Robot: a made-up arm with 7 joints.
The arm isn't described. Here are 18 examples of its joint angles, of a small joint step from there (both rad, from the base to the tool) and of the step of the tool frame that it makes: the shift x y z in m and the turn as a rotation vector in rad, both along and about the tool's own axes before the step.
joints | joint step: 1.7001 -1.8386 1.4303 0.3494 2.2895 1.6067 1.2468 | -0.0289 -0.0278 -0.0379 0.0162 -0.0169 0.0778 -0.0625
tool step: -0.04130 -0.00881 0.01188 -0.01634 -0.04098 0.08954
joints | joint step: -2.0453 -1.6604 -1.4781 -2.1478 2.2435 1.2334 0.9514 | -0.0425 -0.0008 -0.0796 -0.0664 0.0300 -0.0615 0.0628
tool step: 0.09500 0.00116 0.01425 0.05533 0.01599 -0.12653
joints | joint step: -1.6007 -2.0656 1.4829 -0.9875 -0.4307 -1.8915 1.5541 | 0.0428 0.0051 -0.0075 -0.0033 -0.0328 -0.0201 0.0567
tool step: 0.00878 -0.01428 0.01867 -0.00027 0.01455 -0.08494
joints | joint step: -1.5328 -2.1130 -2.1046 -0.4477 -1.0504 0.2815 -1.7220 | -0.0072 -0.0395 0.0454 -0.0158 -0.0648 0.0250 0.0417
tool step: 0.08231 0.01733 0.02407 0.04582 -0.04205 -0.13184
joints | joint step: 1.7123 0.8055 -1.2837 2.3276 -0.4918 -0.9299 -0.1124 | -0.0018 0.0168 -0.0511 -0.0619 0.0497 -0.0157 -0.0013
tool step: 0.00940 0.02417 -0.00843 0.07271 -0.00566 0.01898
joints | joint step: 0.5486 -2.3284 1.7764 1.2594 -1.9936 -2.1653 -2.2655 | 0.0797 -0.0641 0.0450 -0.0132 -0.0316 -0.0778 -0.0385
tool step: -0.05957 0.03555 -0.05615 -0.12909 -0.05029 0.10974
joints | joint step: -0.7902 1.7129 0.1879 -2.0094 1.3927 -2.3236 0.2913 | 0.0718 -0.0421 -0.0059 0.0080 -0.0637 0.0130 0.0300
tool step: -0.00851 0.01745 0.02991 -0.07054 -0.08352 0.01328
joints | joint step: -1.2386 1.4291 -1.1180 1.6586 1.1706 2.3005 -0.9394 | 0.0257 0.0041 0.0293 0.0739 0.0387 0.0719 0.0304
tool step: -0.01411 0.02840 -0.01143 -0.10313 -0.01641 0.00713
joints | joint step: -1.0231 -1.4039 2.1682 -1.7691 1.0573 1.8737 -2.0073 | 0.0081 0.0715 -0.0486 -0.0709 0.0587 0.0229 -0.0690
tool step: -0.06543 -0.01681 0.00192 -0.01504 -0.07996 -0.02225
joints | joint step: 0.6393 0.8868 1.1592 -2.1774 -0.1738 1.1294 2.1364 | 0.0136 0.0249 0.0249 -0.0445 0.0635 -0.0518 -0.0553
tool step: -0.03321 -0.00193 0.03072 0.00819 0.15132 0.07840
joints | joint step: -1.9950 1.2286 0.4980 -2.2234 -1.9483 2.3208 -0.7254 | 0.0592 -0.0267 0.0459 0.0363 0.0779 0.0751 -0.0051
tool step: 0.02156 -0.00243 0.04836 -0.03056 -0.08127 -0.07084
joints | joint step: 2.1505 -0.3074 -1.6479 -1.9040 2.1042 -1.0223 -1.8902 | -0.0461 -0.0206 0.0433 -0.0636 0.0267 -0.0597 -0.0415
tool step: -0.03168 -0.01629 0.05054 0.00316 0.04594 0.07820
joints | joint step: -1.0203 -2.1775 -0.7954 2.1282 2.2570 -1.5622 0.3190 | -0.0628 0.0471 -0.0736 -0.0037 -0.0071 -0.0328 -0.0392
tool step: -0.01924 -0.02056 0.04322 0.06485 -0.05000 0.04134
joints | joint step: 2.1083 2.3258 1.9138 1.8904 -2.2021 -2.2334 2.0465 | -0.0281 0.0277 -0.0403 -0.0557 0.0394 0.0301 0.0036
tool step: 0.05719 -0.02966 0.00606 0.02843 -0.00745 -0.11225
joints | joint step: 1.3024 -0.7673 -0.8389 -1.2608 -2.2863 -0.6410 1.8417 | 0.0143 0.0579 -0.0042 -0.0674 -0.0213 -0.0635 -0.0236
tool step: -0.01102 0.00225 0.00043 -0.04458 0.03190 0.03054
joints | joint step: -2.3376 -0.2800 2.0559 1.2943 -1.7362 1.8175 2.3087 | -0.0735 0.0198 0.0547 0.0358 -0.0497 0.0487 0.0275
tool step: 0.04471 -0.01409 -0.01395 -0.00828 -0.15718 0.00911
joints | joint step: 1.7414 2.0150 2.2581 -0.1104 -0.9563 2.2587 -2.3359 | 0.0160 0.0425 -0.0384 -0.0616 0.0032 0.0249 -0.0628
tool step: -0.03661 0.03976 -0.03503 -0.06506 0.04782 0.11979
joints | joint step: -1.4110 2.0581 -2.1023 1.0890 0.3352 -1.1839 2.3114 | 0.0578 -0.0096 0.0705 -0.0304 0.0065 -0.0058 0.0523
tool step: 0.03817 -0.05631 -0.05552 -0.06622 0.06539 -0.15093
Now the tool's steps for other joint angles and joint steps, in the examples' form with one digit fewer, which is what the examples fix.
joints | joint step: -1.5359 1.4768 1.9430 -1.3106 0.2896 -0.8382 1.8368 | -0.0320 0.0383 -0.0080 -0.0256 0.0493 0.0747 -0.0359
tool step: -0.0592 -0.0214 -0.0167 -0.0463 -0.0145 0.0546
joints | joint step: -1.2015 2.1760 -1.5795 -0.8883 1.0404 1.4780 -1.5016 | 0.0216 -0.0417 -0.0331 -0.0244 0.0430 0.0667 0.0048
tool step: -0.0048 -0.0117 0.0092 -0.0478 0.0147 -0.0510
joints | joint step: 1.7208 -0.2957 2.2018 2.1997 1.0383 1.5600 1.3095 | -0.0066 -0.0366 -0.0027 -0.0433 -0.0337 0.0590 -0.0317
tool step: 0.0048 0.0085 -0.0170 -0.0642 -0.0206 0.0255
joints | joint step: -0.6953 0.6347 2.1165 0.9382 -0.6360 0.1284 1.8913 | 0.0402 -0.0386 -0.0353 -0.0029 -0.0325 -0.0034 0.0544
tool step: 0.0456 0.0196 0.0014 0.0384 -0.0193 -0.0765
